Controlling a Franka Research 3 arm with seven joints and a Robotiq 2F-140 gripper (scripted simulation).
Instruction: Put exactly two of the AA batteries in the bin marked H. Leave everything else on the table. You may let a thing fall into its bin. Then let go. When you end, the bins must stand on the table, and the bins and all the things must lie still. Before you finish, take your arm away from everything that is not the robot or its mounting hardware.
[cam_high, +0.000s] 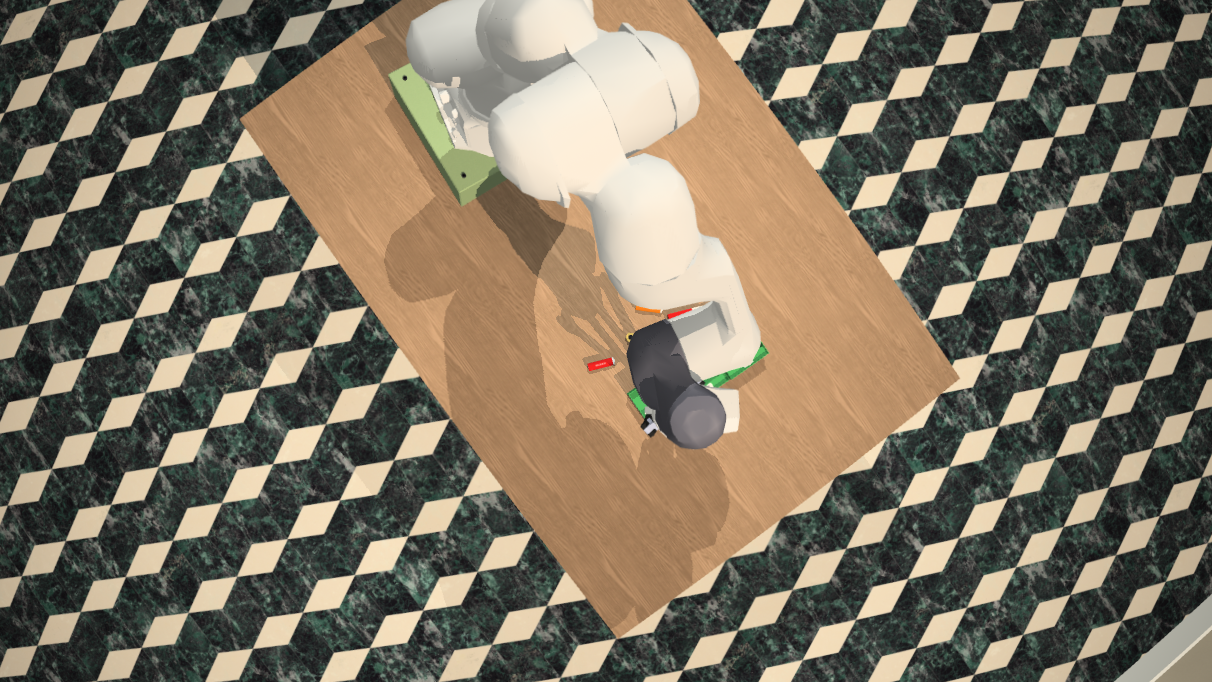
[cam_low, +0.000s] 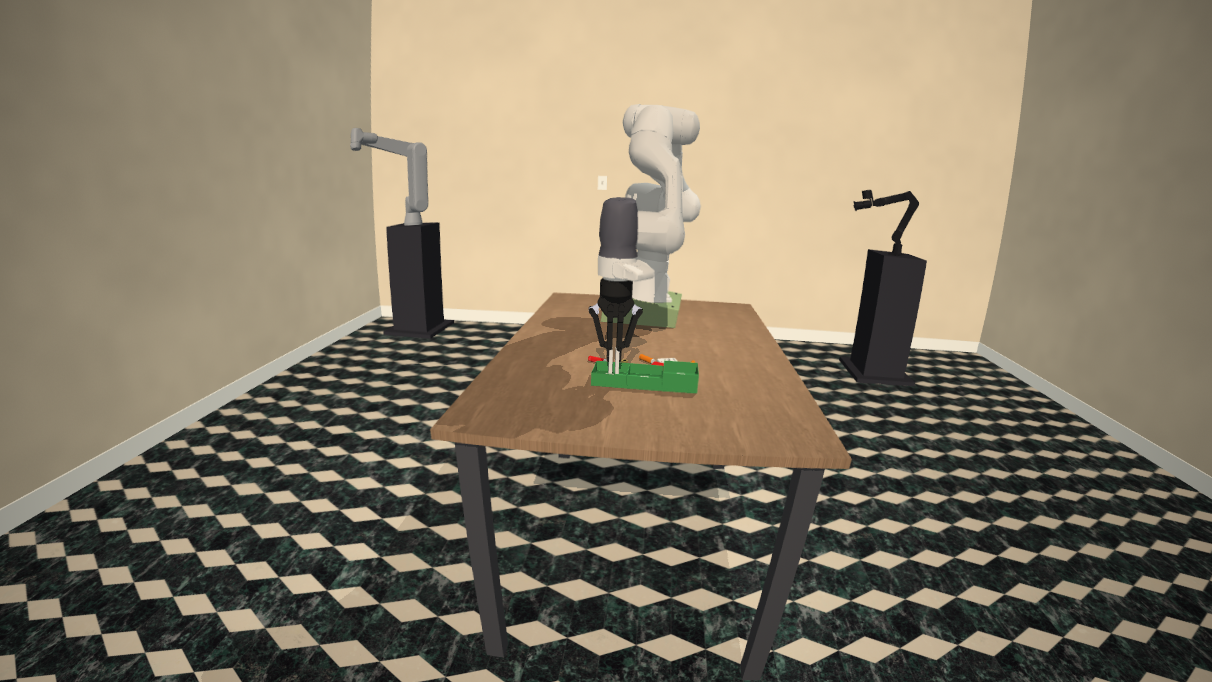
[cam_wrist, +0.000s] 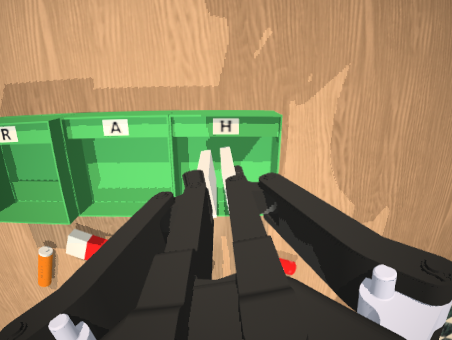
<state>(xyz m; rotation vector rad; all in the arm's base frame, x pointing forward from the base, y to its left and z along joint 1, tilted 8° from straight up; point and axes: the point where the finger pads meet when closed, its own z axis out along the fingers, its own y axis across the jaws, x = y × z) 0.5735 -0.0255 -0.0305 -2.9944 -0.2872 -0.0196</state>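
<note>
Right now the green bin marked H is 80 mm to the left of my hand and 30 mm below it. Also, from my hand: red-and-white cylinder (130 mm to the left, 100 mm behind, 40 mm below); then red cylinder (110 mm behind, 60 mm to the right, 40 mm below); then small brass nut (120 mm behind, 50 mm below, 10 mm to the left).
</note>
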